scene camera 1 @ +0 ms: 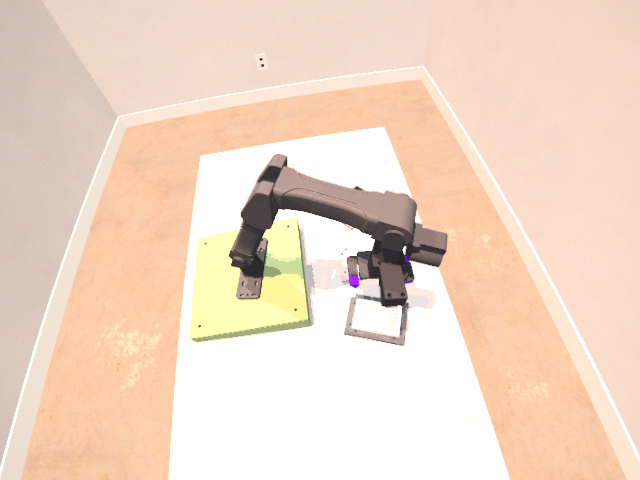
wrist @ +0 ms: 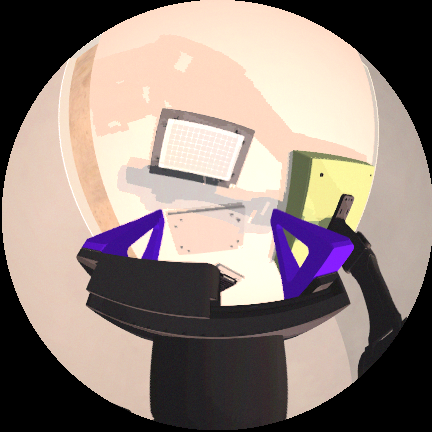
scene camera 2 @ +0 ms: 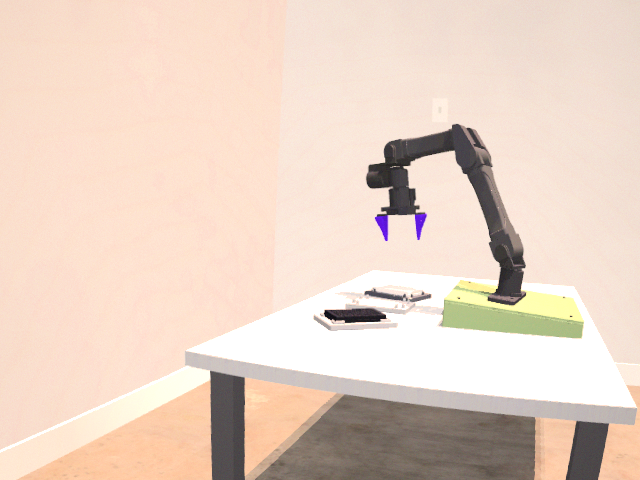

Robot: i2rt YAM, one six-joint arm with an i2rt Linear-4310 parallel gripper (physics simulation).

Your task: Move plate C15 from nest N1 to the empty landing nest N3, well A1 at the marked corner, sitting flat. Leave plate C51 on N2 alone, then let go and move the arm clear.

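Note:
A white well plate (scene camera 1: 372, 317) (scene camera 2: 400, 290) (wrist: 200, 150) sits on a dark grey nest (scene camera 1: 374, 336) (scene camera 2: 421, 296) (wrist: 160, 137). A pale nest with small corner pegs (scene camera 2: 379, 306) (wrist: 205, 240) stands empty beside it. A black plate (scene camera 2: 356, 314) (wrist: 227, 281) lies on another white nest (scene camera 2: 361, 324); the arm mostly hides both in scene camera 1. Plate and nest labels and corner marks are not readable. My gripper (scene camera 1: 381, 281) (scene camera 2: 402, 239) (wrist: 217, 214) is open and holds nothing, its purple fingers pointing down high above the nests.
A yellow-green base block (scene camera 1: 217, 289) (scene camera 2: 511, 325) (wrist: 340, 185) carries the arm and stands beside the nests. The white table (scene camera 1: 310, 413) (scene camera 2: 413, 361) has its far side edge beyond the nests. A wall stands past that edge.

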